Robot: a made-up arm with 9 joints. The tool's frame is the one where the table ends. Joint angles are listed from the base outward.
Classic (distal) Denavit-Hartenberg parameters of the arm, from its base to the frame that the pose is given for. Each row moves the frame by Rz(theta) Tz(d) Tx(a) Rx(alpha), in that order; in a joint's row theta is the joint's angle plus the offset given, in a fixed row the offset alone. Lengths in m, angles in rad.
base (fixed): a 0.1, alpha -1.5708, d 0.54, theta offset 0
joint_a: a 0.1, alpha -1.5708, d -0.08, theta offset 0
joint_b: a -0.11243, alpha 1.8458, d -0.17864, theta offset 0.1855
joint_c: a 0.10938, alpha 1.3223, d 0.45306, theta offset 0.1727
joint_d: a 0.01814, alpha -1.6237, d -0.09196, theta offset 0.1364
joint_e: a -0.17, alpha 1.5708, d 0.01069, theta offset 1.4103
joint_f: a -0.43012, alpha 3.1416, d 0, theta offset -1.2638
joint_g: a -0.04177, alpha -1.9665, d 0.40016, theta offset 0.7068
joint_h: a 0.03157, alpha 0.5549, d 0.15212, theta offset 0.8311
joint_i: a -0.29, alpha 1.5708, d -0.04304, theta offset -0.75
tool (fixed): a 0, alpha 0, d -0.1, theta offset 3.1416
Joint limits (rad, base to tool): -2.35..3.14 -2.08..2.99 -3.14..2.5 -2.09..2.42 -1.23..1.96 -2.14..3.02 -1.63..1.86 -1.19..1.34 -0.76..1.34
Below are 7 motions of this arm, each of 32 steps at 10 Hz.
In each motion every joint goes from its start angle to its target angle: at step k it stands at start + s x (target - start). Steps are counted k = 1, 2, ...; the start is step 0. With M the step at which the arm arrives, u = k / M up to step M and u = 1 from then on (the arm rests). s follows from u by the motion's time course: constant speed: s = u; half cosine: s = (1 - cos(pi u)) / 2; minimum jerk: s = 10 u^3 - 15 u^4 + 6 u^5.
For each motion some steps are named. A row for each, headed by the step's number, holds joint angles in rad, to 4 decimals.
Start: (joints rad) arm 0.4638 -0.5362 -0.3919 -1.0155 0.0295 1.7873 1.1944 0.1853 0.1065
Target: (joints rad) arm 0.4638 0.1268 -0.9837 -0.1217 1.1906 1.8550 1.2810 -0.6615 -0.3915
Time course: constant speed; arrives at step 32
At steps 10, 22, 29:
10: 0.4638 -0.3290 -0.5768 -0.7362 0.3923 1.8085 1.2215 -0.0793 -0.0491
22: 0.4638 -0.0804 -0.7988 -0.4010 0.8278 1.8338 1.2539 -0.3969 -0.2359
29: 0.4638 0.0646 -0.9282 -0.2055 1.0817 1.8487 1.2729 -0.5821 -0.3448

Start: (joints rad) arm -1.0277 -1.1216 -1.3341 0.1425 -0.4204 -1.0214 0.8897 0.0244 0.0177
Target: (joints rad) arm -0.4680 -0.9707 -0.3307 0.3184 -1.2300 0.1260 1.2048 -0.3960 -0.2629
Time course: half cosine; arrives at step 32
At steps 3, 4, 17, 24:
3: -1.0156 -1.1184 -1.3125 0.1463 -0.4378 -0.9967 0.8965 0.0153 0.0117
4: -1.0064 -1.1159 -1.2959 0.1492 -0.4512 -0.9777 0.9017 0.0084 0.0070
17: -0.7204 -1.0388 -0.7832 0.2391 -0.8649 -0.3915 1.0627 -0.2064 -0.1364
24: -0.5500 -0.9928 -0.4776 0.2926 -1.1114 -0.0420 1.1587 -0.3344 -0.2218

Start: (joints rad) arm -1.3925 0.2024 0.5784 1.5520 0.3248 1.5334 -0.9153 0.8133 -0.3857
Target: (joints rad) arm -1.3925 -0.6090 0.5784 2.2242 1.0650 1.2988 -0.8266 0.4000 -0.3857
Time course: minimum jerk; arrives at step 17
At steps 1, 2, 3, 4, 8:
1: -1.3925 0.2009 0.5784 1.5533 0.3262 1.5330 -0.9151 0.8125 -0.3857
2: -1.3925 0.1914 0.5784 1.5611 0.3348 1.5302 -0.9141 0.8077 -0.3857
3: -1.3925 0.1688 0.5784 1.5799 0.3555 1.5237 -0.9116 0.7962 -0.3857
4: -1.3925 0.1305 0.5784 1.6116 0.3904 1.5126 -0.9074 0.7767 -0.3857
8: -1.3925 -0.1587 0.5784 1.8511 0.6542 1.4290 -0.8758 0.6294 -0.3857

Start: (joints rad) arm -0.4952 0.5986 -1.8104 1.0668 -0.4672 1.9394 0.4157 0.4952 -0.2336
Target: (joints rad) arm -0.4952 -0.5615 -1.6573 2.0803 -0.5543 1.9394 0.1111 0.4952 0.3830
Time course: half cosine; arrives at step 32
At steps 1, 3, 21, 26, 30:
1: -0.4952 0.5958 -1.8100 1.0692 -0.4674 1.9394 0.4150 0.4952 -0.2321
3: -0.4952 0.5736 -1.8071 1.0886 -0.4691 1.9394 0.4091 0.4952 -0.2203
21: -0.4952 -0.2549 -1.6978 1.8124 -0.5313 1.9394 0.1916 0.4952 0.2200
26: -0.4952 -0.4637 -1.6702 1.9949 -0.5470 1.9394 0.1368 0.4952 0.3310
30: -0.4952 -0.5504 -1.6588 2.0706 -0.5535 1.9394 0.1140 0.4952 0.3771

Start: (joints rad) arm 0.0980 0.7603 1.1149 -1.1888 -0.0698 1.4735 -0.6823 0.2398 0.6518
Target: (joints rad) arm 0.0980 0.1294 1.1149 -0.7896 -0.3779 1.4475 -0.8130 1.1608 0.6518
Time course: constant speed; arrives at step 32
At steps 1, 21, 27, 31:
1: 0.0980 0.7406 1.1149 -1.1763 -0.0794 1.4727 -0.6864 0.2686 0.6518
21: 0.0980 0.3463 1.1149 -0.9268 -0.2720 1.4564 -0.7681 0.8442 0.6518
27: 0.0980 0.2280 1.1149 -0.8520 -0.3298 1.4516 -0.7926 1.0169 0.6518
31: 0.0980 0.1491 1.1149 -0.8021 -0.3683 1.4483 -0.8089 1.1320 0.6518

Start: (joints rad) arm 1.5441 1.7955 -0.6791 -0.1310 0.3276 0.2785 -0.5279 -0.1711 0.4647
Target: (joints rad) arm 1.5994 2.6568 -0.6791 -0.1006 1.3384 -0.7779 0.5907 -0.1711 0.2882
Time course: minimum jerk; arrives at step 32
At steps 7, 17, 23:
7: 1.5482 1.8587 -0.6791 -0.1288 0.4017 0.2010 -0.4459 -0.1711 0.4518
17: 1.5750 2.2765 -0.6791 -0.1140 0.8921 -0.3114 0.0968 -0.1711 0.3661
23: 1.5917 2.5369 -0.6791 -0.1048 1.1977 -0.6309 0.4350 -0.1711 0.3128

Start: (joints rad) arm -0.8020 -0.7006 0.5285 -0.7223 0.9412 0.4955 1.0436 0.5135 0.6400
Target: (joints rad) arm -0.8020 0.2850 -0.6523 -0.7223 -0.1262 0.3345 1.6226 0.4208 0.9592
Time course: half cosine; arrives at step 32
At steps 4, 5, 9, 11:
4: -0.8020 -0.6631 0.4836 -0.7223 0.9006 0.4894 1.0656 0.5100 0.6521
5: -0.8020 -0.6424 0.4588 -0.7223 0.8782 0.4860 1.0778 0.5080 0.6588
9: -0.8020 -0.5204 0.3126 -0.7223 0.7461 0.4661 1.1494 0.4966 0.6984
11: -0.8020 -0.4401 0.2164 -0.7223 0.6591 0.4529 1.1966 0.4890 0.7244

